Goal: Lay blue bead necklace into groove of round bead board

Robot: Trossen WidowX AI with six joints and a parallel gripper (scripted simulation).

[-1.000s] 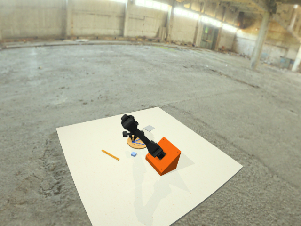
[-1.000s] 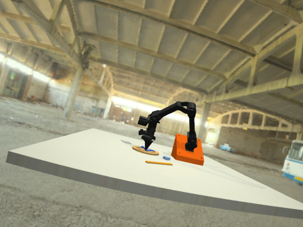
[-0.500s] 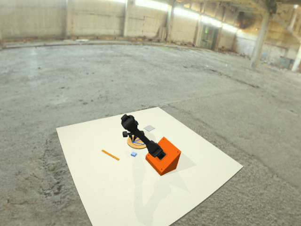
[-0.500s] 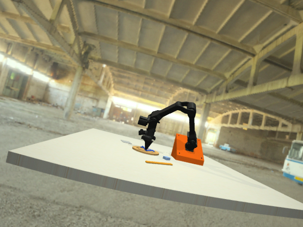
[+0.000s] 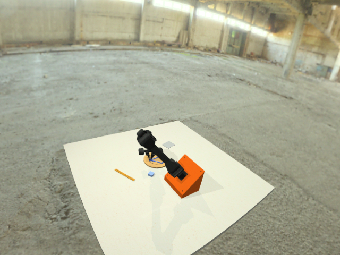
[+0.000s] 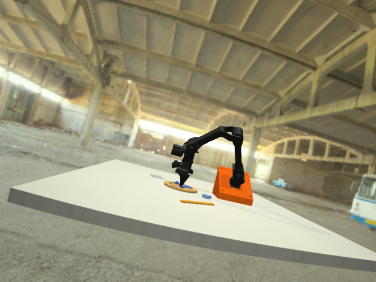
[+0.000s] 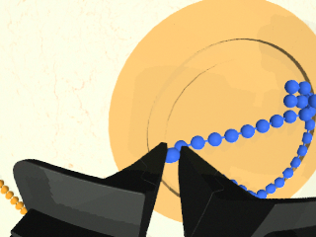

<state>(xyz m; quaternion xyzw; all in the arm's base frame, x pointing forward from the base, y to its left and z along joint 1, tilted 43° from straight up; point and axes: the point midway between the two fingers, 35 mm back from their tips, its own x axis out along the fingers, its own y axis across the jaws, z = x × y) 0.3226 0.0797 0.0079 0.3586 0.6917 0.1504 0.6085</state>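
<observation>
Now: gripper tip 50 mm to the left of the round tan bead board, 10 mm past it and 10 mm above it. Round my gripper tip: flat grey tile (280 mm to the right, 150 mm ahead, 20 mm below); small light-blue block (140 mm behind, 70 mm to the left, 10 mm below).
</observation>
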